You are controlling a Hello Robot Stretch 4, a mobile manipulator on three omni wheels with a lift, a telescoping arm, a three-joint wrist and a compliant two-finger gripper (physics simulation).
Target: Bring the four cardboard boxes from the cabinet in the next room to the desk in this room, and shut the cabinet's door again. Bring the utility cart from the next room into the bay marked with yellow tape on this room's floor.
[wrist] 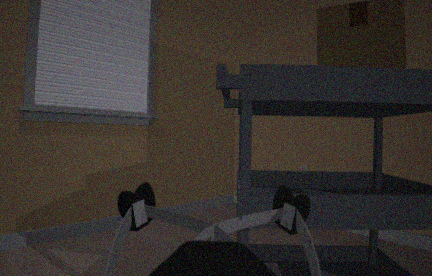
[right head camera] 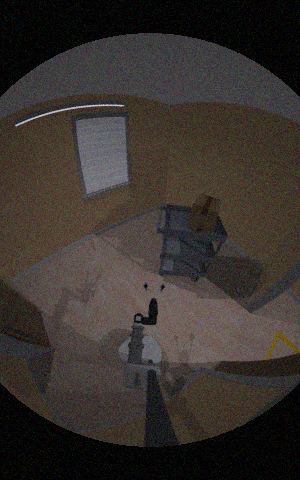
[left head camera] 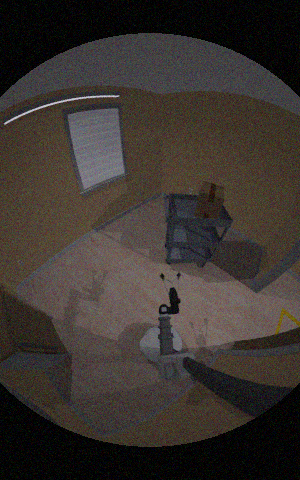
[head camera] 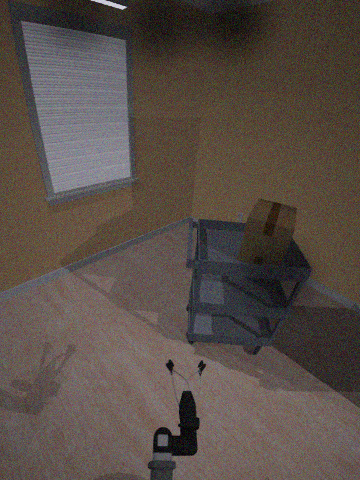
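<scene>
The grey utility cart (head camera: 280,271) (left head camera: 187,220) (wrist: 330,84) stands upright in the room's corner, with three shelves and its handle on the left side. It also shows in the right head view (right head camera: 177,233). A brown cardboard box (head camera: 270,234) (left head camera: 210,201) (right head camera: 205,213) (wrist: 360,42) with dark tape stands on the right part of its top shelf. My gripper (head camera: 186,367) (left head camera: 170,275) (right head camera: 154,286) (wrist: 214,200) is open and empty, in front of the cart and a little to its left, apart from it. Yellow tape (left head camera: 280,322) (right head camera: 273,346) shows partly at the far right. The desk cannot be made out.
A window (head camera: 82,110) (wrist: 92,55) with a white blind is in the left wall. The walls meet behind the cart. A brown and grey structure (left head camera: 27,322) (right head camera: 20,315) stands at the lower left; I cannot tell whether it is the cabinet. Grey-edged wall ends lie at the right.
</scene>
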